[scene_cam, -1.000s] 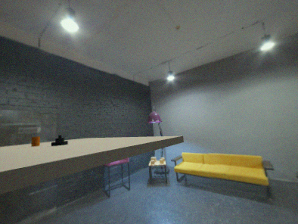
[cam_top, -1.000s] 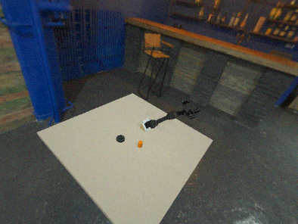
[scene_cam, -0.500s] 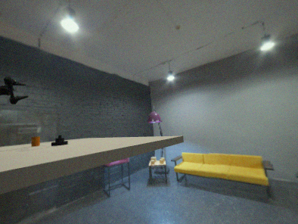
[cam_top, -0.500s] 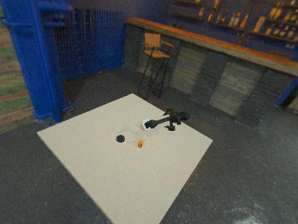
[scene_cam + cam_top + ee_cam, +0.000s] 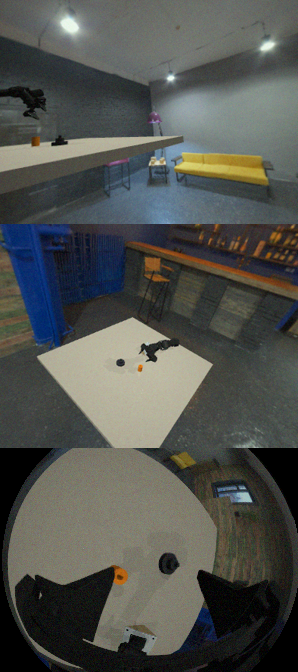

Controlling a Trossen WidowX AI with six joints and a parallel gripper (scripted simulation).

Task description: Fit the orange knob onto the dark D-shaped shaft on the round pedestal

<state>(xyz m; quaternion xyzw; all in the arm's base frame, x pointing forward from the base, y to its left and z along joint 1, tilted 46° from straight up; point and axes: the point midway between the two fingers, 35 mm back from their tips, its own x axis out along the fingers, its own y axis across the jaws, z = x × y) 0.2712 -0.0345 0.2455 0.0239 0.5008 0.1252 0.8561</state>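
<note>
Now: gripper tip 40 mm past the orange knob, 20 mm to the left of it and 180 mm above it. From my gripper tip the other things lie so: round pedestal 40 mm ahead, 220 mm to the right, 180 mm below.
</note>
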